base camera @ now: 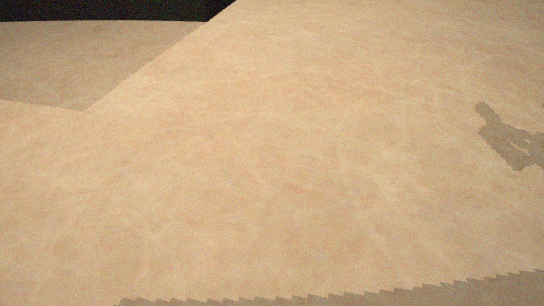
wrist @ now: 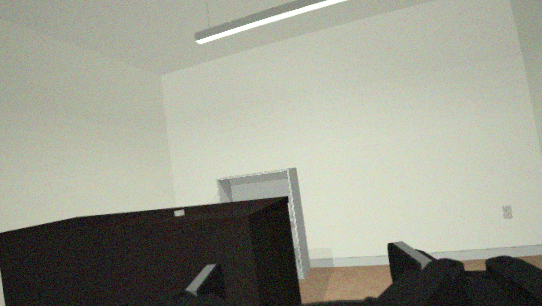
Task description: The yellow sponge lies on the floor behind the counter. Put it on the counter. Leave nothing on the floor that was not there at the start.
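Places are measured from the arm's base along level axes (x left, y ahead, z down), in metres.
Pixels of known places: gripper, fingertip midpoint: (wrist: 305,273).
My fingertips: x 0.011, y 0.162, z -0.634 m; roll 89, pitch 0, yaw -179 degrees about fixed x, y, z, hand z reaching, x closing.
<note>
Behind a point stands the place of what it marks.
A large dark box-shaped piece of furniture, likely the counter (wrist: 125,255) @(x 0.840, y 1.430, z -0.364 m), fills the lower left of the wrist view. A dark surface (base camera: 100,10) @(x 0.636, y 1.368, z 0.356 m), perhaps the same furniture, shows at the top left of the base view. The yellow sponge does not show in either view. My gripper (wrist: 305,273) @(x 0.011, y 0.162, z -0.634 m) is open, with its two fingertips wide apart and no object between them. Its left fingertip overlaps the dark furniture in the picture; how far off the furniture is, I cannot tell.
A small pale piece (wrist: 179,213) @(x 0.570, y 1.515, z -0.526 m) shows near the furniture's top edge. Behind it is a grey door frame (wrist: 298,225) @(x -0.053, y 2.941, z -0.105 m). A wall outlet (wrist: 507,212) @(x -1.904, y 2.636, z -0.002 m) is at the right, and a ceiling lamp (wrist: 270,21) @(x -0.041, y 1.979, z -1.678 m) hangs above. Tan floor (base camera: 280,165) @(x -0.032, y 0.478, z 0.397 m) carries shadows at its left, right and front.
</note>
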